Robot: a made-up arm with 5 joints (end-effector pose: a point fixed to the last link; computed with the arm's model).
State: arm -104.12 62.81 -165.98 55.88 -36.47
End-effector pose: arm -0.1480 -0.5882 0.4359 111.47 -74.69 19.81
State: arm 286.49 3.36 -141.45 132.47 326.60
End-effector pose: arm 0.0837 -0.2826 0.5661 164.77 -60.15 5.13
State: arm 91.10 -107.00 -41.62 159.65 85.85
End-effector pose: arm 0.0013 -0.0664 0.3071 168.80 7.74 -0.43
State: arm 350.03 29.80 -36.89 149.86 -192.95
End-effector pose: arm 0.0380 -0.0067 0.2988 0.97 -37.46 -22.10
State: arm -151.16 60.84 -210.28 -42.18 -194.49
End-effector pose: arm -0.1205 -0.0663 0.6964 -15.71 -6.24 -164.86
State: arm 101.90 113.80 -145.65 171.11 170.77
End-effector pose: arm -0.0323 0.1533 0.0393 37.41 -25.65 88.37
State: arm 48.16 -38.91 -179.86 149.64 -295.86
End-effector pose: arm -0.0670 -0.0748 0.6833 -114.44 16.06 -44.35
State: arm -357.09 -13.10 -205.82 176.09 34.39
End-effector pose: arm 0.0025 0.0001 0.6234 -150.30 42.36 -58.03
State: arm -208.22 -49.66 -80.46 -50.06 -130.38
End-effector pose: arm 0.1098 -0.0589 0.7918 -0.20 0.16 -158.60
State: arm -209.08 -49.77 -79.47 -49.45 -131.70
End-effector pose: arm 0.1034 -0.0575 0.7924 1.46 -1.17 -160.77
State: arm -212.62 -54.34 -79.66 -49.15 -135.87
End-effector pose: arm 0.1334 -0.0854 0.7821 -3.65 2.89 -168.43
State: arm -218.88 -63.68 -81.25 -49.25 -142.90
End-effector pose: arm 0.1911 -0.1541 0.7479 17.34 -13.54 176.87
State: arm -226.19 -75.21 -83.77 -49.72 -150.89
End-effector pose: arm 0.2395 -0.2497 0.6822 32.41 -25.01 158.25
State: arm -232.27 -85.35 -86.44 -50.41 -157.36
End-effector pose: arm 0.2585 -0.3340 0.6037 44.85 -34.36 141.54
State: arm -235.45 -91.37 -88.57 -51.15 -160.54
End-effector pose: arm 0.2617 -0.3801 0.5465 52.62 -40.31 131.91
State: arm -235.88 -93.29 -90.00 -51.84 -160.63
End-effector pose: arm 0.2664 -0.3932 0.5224 56.37 -43.45 129.48
